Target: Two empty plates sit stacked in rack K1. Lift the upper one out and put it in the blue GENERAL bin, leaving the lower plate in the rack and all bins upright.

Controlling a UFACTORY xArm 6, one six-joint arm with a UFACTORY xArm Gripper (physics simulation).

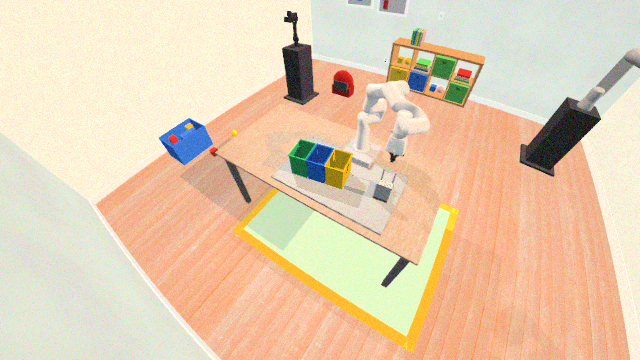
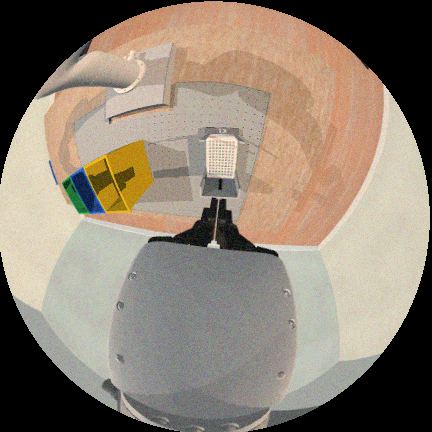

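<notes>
A cream gridded plate is here in the pictures, and so is my own gripper. I can also see a yellow bin and a blue general bin.
</notes>
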